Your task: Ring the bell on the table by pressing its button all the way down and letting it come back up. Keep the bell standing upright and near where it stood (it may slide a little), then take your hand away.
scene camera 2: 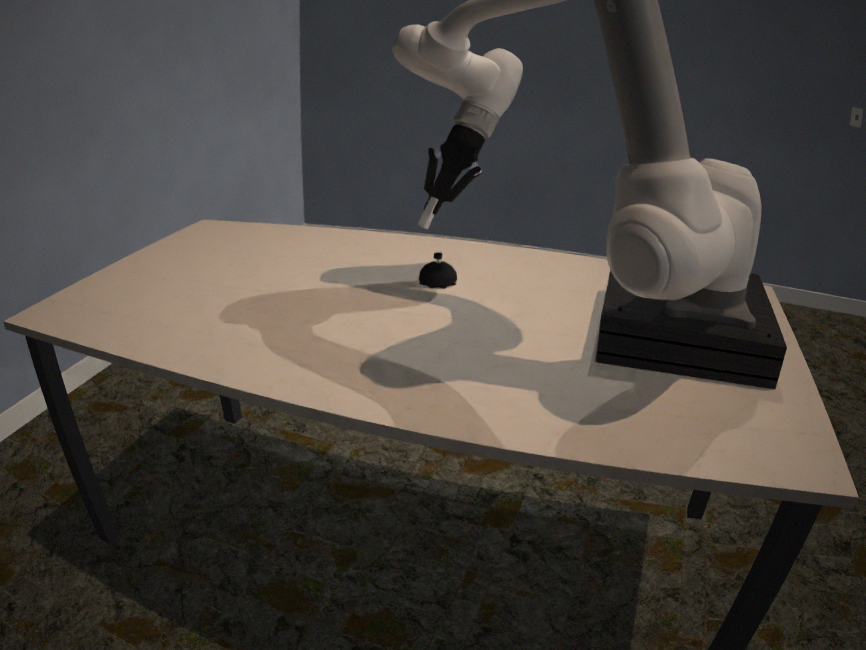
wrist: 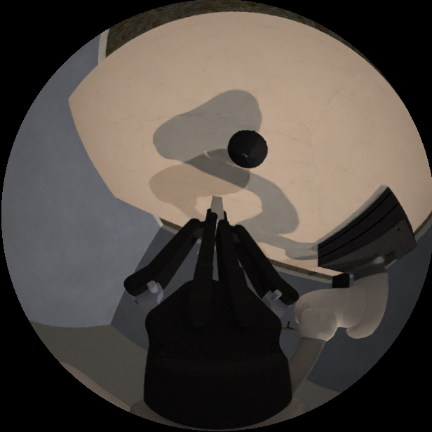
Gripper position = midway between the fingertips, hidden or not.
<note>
In view: the gripper (scene camera 2: 422, 226) and a black dome-shaped bell (scene camera 2: 440, 274).
The black dome-shaped bell shows as well in the wrist view (wrist: 247, 142). The gripper is seen too in the wrist view (wrist: 215, 203).
</note>
